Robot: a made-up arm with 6 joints.
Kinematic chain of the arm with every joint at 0, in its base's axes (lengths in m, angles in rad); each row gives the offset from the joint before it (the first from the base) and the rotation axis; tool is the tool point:
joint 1: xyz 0 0 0.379 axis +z
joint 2: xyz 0 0 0 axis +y
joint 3: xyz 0 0 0.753 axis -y
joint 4: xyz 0 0 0 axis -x
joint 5: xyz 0.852 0 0 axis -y
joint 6: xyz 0 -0.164 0 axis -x
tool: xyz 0 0 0
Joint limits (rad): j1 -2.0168..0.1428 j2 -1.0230..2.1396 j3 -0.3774..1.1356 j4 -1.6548..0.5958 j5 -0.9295..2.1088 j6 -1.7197..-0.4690
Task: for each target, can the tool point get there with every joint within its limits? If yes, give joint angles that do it. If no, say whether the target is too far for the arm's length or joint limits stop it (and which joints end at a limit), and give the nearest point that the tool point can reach.
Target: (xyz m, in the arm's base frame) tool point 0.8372 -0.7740 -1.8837
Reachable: no: too far | nearest point 0.6332 -0.5854 -0.8637 | short by 1.057 m
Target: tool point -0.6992 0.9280 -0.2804
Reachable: no: joint limits stop it (at a limit: joint 2, joint 3) | nearest point -0.1057 0.1403 -0.4532 | short by 1.001 m
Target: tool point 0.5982 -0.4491 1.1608
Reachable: yes | joints -0.4231 -0.1618 -0.1223 0.0306 0.7020 -1.3738
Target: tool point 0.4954 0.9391 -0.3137
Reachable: no: joint limits stop it (at a limit: joint 1, joint 4) | nearest point 0.6157 0.1024 -0.3137 | short by 0.845 m
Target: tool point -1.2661 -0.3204 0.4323
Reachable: no: joint limits stop it (at a limit: joint 1, joint 3) | nearest point -0.5345 -0.7383 0.4362 | short by 0.843 m
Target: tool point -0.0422 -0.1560 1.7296
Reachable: yes | joints -0.7567 -0.5581 0.5192 -0.5187 1.0456 -1.1600
